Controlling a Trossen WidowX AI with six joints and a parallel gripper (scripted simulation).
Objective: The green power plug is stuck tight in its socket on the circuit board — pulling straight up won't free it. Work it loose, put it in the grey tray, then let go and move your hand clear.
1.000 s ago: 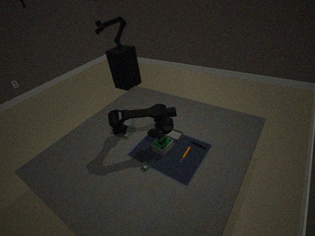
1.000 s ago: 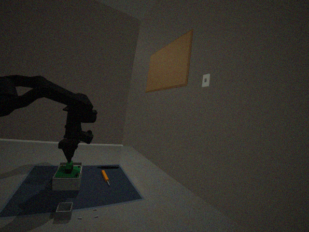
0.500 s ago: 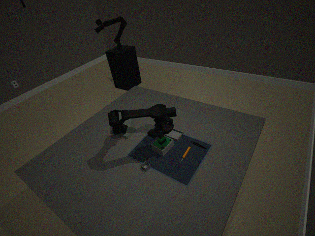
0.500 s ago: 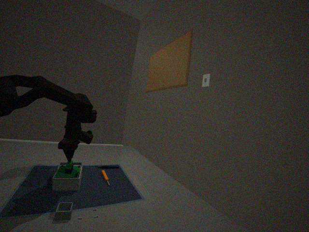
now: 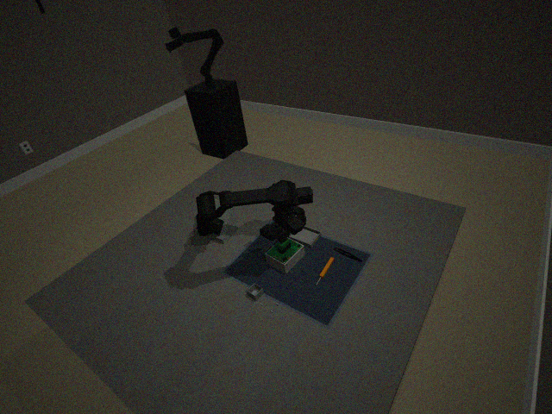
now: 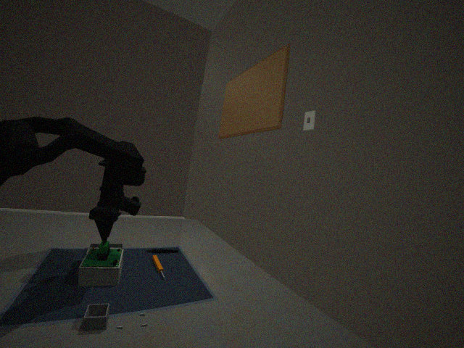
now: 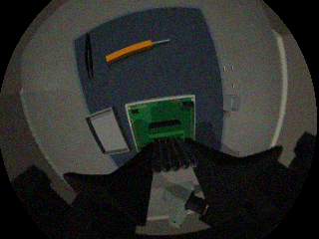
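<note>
Now: gripper tip 20 mm above the green power plug. Round my gripper tip: blue mat: 110 mm below, 50 mm ahead.
</note>
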